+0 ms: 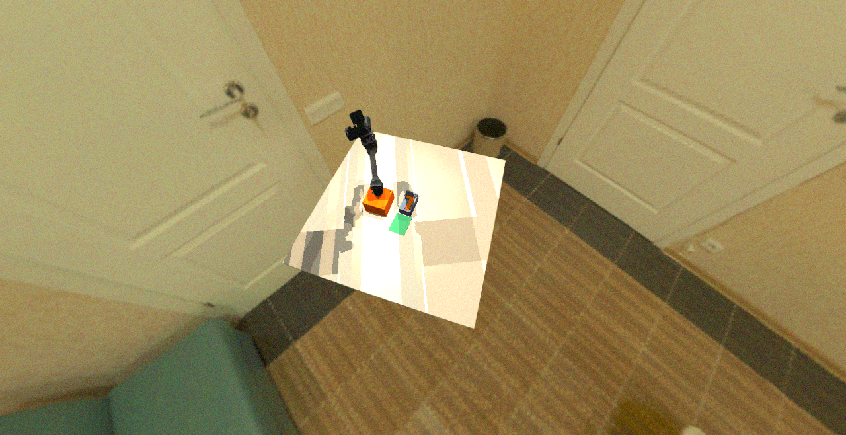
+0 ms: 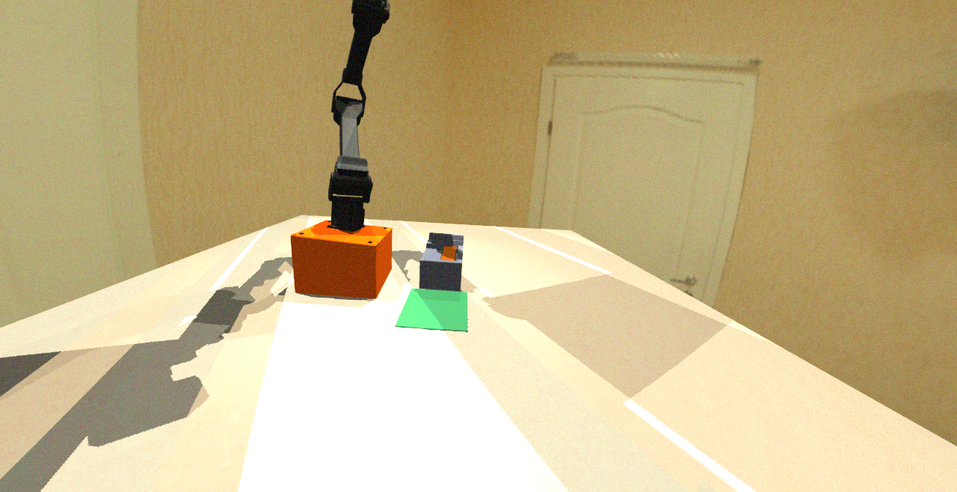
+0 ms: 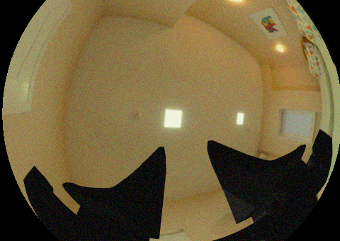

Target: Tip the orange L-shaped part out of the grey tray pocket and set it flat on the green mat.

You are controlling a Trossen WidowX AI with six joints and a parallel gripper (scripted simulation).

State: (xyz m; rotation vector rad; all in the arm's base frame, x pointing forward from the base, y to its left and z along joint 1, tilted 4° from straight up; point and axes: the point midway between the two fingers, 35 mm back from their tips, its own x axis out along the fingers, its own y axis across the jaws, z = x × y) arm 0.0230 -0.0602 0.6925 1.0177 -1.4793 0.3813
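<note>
Now: gripper tip 150 mm short of the orange L-shaped part, 110 mm to the right of it and 790 mm above it. The rest, counted from my gripper tip: green mat (170 mm ahead, 60 mm to the right, 850 mm below).
</note>
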